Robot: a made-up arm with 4 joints.
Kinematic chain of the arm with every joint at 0, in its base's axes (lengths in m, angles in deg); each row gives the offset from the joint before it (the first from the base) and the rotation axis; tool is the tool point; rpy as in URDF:
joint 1: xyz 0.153 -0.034 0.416 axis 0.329 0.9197 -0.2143
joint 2: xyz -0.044 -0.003 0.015 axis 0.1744 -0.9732 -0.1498
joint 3: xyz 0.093 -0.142 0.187 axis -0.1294 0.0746 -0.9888
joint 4: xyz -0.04 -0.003 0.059 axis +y
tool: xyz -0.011 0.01 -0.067 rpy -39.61 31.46 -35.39
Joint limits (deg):
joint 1: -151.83..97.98
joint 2: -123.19..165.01
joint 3: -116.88..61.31
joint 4: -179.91..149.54
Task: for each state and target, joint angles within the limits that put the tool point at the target. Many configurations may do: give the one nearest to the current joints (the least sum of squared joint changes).
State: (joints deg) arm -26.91 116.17 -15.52 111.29
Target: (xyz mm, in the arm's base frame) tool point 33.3 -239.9 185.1
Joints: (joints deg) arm -36.44 114.20 -14.24 92.07
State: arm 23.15 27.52 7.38 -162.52
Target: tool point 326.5 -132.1 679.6
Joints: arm -0.46 -25.64 16.56 -162.61
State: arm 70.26 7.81 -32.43 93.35
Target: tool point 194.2 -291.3 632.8
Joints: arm 55.65 17.01 -19.28 93.41
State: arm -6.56 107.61 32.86 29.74
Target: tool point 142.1 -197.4 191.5
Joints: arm -45.47 131.62 4.11 63.51
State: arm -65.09 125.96 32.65 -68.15
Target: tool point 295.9 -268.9 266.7
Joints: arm -78.82 161.35 32.54 -85.44
